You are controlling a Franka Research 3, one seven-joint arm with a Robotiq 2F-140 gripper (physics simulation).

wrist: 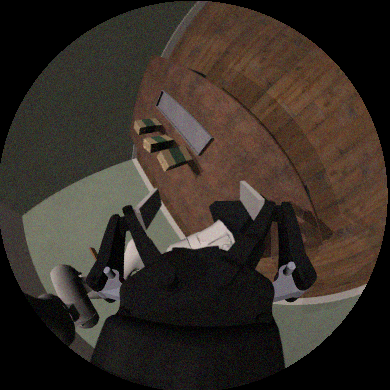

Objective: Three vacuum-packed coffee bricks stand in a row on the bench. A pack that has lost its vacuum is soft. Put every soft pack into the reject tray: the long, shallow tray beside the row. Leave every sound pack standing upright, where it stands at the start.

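Three tan coffee bricks with dark green bands stand in a row on the bench: one at the far end [147, 125], one in the middle [158, 142] and one nearest the gripper [174, 157]. Which of them is soft cannot be told from here. The long, shallow grey reject tray [184, 121] lies beside the row, on its right in the view, and holds no pack. My gripper [198, 192] is wide open with nothing between its fingers, well apart from the bricks, which show beyond its fingertips.
The brown bench [240, 150] has a curved-looking edge toward the wooden floor [320, 100] on the right. White robot arm parts [207, 237] show behind the gripper. A grey cylindrical part [72, 295] is at the lower left. A dark green wall [75, 100] is at the upper left.
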